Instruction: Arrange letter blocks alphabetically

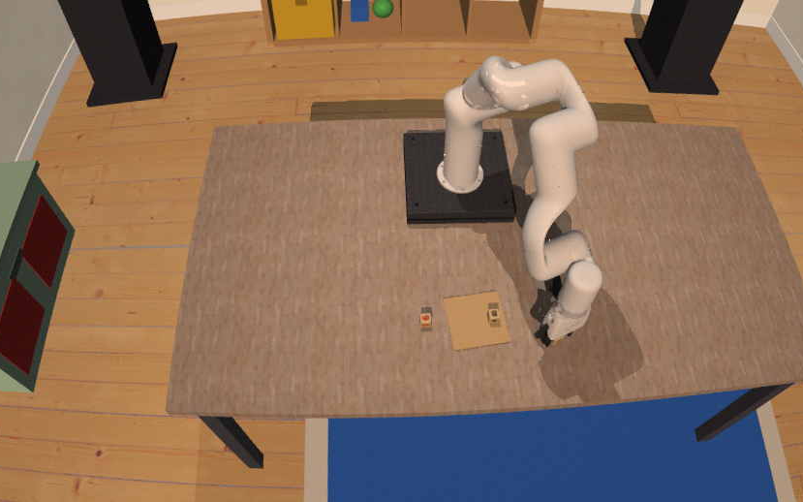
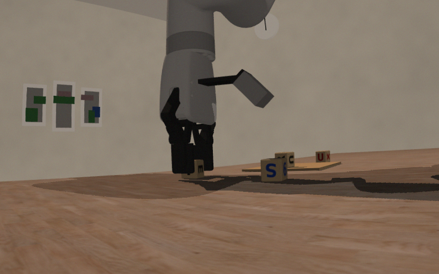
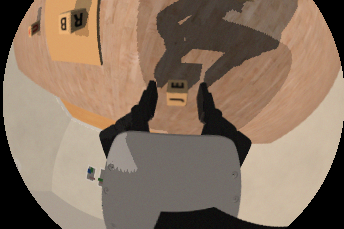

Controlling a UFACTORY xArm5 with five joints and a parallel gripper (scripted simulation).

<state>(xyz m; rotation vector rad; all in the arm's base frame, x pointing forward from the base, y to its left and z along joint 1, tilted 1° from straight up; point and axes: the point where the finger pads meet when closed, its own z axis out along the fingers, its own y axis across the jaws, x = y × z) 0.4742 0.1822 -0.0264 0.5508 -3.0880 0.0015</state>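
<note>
Right now the tan mat is 19 cm to the right of my hand, 6 cm behind it and 2 cm below it. Also, from my hand: letter block 31 cm to the right, 7 cm behind, 1 cm below.
</note>
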